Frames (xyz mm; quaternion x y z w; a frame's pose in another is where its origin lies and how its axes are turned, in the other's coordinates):
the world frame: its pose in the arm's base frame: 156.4 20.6 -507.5 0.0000 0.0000 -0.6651 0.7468
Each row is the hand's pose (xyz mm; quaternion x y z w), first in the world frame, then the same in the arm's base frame.
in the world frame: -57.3 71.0 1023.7 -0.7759 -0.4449 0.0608 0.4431
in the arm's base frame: 220.3 85.7 516.2 -0.8753 0.1838 -0.2493 0.3713
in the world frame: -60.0 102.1 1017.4 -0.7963 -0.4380 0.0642 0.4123
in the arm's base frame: 250.9 92.0 509.9 -0.8859 0.2025 -0.2263 0.3506
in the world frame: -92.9 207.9 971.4 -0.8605 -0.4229 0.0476 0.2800
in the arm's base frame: 352.2 136.9 463.9 -0.9239 0.2565 -0.1507 0.2408
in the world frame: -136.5 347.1 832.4 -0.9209 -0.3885 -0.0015 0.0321
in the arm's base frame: 485.4 196.2 324.9 -0.9461 0.3223 -0.0225 0.0230
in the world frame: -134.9 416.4 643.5 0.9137 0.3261 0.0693 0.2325
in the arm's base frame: 554.5 202.6 136.0 0.8992 -0.3641 -0.1029 0.2197
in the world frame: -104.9 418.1 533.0 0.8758 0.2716 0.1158 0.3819
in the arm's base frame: 559.6 173.0 25.5 0.8346 -0.3796 -0.1675 0.3622
